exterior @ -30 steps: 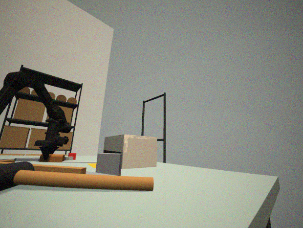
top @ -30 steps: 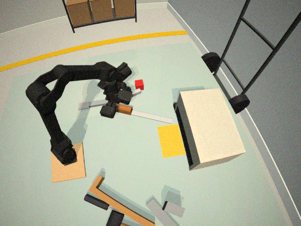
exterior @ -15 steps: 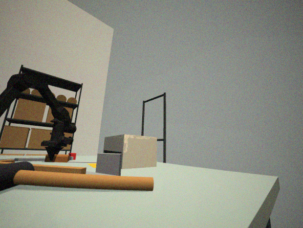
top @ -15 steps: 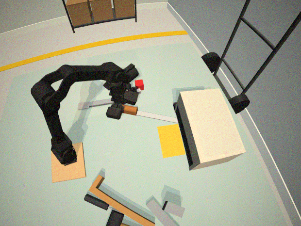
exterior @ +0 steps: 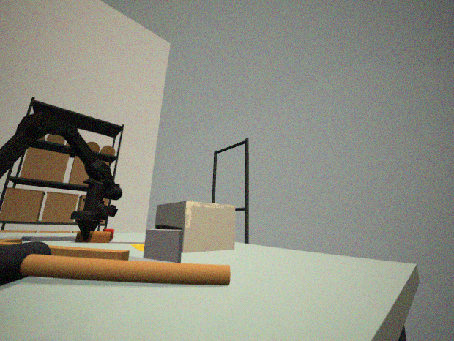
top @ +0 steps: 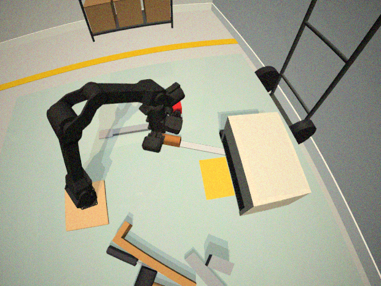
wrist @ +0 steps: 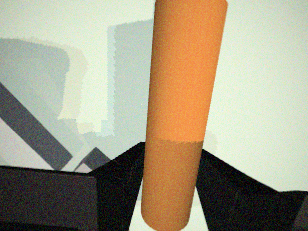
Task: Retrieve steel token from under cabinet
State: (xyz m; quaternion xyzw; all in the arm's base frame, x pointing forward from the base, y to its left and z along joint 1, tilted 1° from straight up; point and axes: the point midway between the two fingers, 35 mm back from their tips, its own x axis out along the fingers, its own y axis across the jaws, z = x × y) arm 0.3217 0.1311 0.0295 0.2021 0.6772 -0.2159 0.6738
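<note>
The small grey block is 1 cm ahead of my gripper tip and 5 cm to the left of it. Round my gripper tip: grey L-shaped strip 15 cm behind, 10 cm to the left; white bar 6 cm ahead, 8 cm to the left; red cube 11 cm ahead, 11 cm to the left, 1 cm above.
</note>
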